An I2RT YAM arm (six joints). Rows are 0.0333 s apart.
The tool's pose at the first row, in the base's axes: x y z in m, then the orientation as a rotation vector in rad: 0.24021 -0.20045 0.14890 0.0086 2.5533 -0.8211
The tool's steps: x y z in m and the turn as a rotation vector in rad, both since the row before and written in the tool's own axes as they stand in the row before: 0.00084 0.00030 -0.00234 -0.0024 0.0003 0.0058; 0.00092 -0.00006 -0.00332 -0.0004 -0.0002 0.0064; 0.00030 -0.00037 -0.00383 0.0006 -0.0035 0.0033; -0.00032 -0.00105 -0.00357 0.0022 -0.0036 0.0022; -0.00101 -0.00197 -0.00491 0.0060 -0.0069 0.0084; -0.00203 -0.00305 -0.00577 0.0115 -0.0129 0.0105; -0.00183 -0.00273 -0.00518 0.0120 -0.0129 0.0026; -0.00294 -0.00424 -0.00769 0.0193 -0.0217 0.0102; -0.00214 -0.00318 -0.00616 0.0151 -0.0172 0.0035; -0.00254 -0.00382 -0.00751 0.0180 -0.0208 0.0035; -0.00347 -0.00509 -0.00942 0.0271 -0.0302 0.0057; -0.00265 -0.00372 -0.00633 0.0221 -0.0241 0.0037
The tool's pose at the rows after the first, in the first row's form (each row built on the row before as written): 0.23852 -0.19902 0.15006 0.0154 2.5534 -0.8159; 0.23629 -0.19735 0.15209 0.0234 2.5520 -0.8129; 0.23435 -0.19558 0.15492 0.0263 2.5478 -0.8118; 0.23296 -0.19444 0.15819 0.0283 2.5431 -0.8131; 0.23146 -0.19323 0.16322 0.0380 2.5324 -0.8162; 0.23026 -0.19229 0.16988 0.0496 2.5134 -0.8243; 0.22909 -0.19138 0.17583 0.0514 2.4959 -0.8361; 0.22739 -0.19005 0.18484 0.0613 2.4655 -0.8522; 0.22571 -0.18872 0.19177 0.0634 2.4424 -0.8664; 0.22346 -0.18693 0.20009 0.0649 2.4147 -0.8833; 0.22059 -0.18469 0.21074 0.0681 2.3737 -0.9082; 0.21863 -0.18318 0.21814 0.0698 2.3408 -0.9285
